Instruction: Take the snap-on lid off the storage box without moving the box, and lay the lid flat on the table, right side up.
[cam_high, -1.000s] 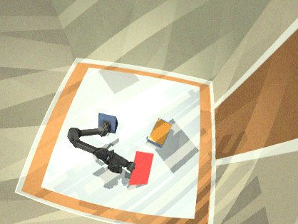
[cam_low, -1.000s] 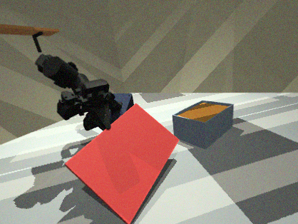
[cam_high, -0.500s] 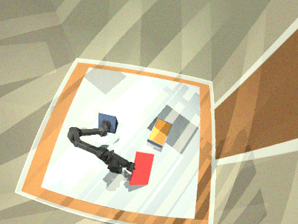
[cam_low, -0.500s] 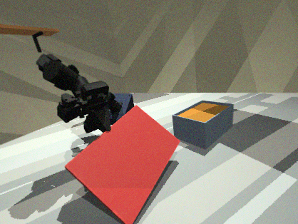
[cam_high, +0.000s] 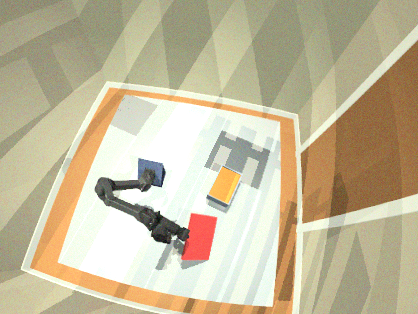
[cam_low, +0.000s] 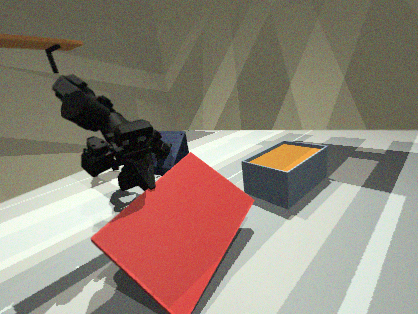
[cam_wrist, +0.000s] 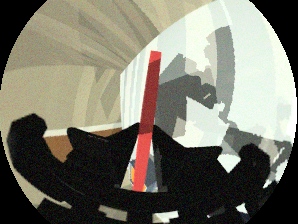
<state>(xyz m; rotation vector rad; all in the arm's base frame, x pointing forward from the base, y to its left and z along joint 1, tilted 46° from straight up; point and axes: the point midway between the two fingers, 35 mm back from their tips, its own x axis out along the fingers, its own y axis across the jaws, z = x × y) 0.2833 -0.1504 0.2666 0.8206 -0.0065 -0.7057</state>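
The red lid lies 7 cm ahead of my gripper tip, 5 cm below it and 1 cm to the left of it. From my gripper tip the other things lie so: storage box: 34 cm to the left, 14 cm ahead, 8 cm below.
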